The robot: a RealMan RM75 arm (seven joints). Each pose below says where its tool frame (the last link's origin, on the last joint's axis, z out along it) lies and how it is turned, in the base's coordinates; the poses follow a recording.
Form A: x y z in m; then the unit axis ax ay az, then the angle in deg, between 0 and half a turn.
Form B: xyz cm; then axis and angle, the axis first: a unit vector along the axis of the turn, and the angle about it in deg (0 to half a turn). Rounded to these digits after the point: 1 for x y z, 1 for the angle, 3 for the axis.
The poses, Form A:
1: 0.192, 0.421, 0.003, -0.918, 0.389, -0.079, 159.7
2: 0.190, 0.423, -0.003, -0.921, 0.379, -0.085, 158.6
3: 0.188, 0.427, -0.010, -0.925, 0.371, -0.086, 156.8
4: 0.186, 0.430, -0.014, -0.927, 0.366, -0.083, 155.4
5: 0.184, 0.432, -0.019, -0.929, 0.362, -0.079, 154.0
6: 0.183, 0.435, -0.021, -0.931, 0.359, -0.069, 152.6
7: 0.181, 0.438, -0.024, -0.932, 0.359, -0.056, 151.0
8: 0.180, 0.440, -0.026, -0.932, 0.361, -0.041, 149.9
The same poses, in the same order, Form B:
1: 19.2, 42.1, 0.3, -0.918, 0.389, -0.079, 159.7
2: 19.0, 42.3, -0.3, -0.921, 0.379, -0.085, 158.6
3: 18.8, 42.7, -1.0, -0.925, 0.371, -0.086, 156.8
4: 18.6, 43.0, -1.4, -0.927, 0.366, -0.083, 155.4
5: 18.4, 43.2, -1.9, -0.929, 0.362, -0.079, 154.0
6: 18.3, 43.5, -2.1, -0.931, 0.359, -0.069, 152.6
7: 18.1, 43.8, -2.4, -0.932, 0.359, -0.056, 151.0
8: 18.0, 44.0, -2.6, -0.932, 0.361, -0.041, 149.9
